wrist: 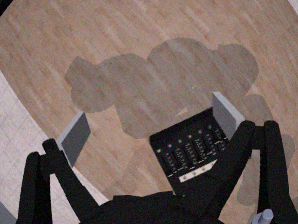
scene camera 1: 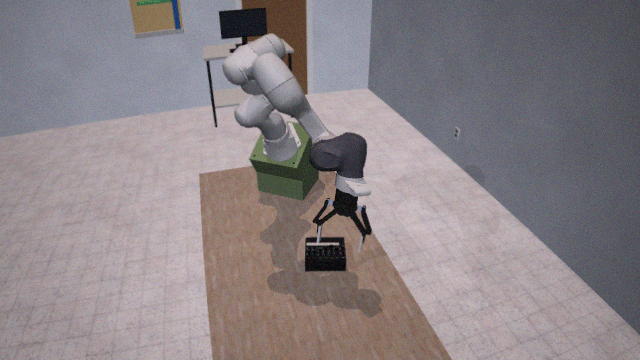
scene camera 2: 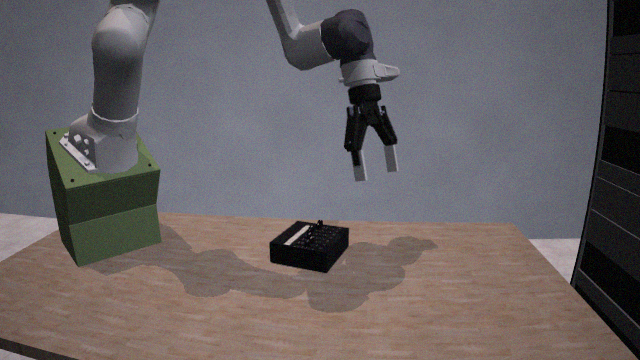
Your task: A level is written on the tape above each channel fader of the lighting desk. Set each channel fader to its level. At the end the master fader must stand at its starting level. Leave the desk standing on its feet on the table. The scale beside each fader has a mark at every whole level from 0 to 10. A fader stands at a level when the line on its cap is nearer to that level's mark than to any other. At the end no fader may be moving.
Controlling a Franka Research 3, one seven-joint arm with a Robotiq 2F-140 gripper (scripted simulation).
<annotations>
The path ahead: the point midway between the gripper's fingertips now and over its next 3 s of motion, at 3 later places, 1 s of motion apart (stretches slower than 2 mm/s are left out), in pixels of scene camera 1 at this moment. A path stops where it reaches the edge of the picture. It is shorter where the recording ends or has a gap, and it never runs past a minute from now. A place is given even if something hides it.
The gripper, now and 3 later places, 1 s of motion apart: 339, 246; 330, 233; 324, 223; 322, 243
</annotations>
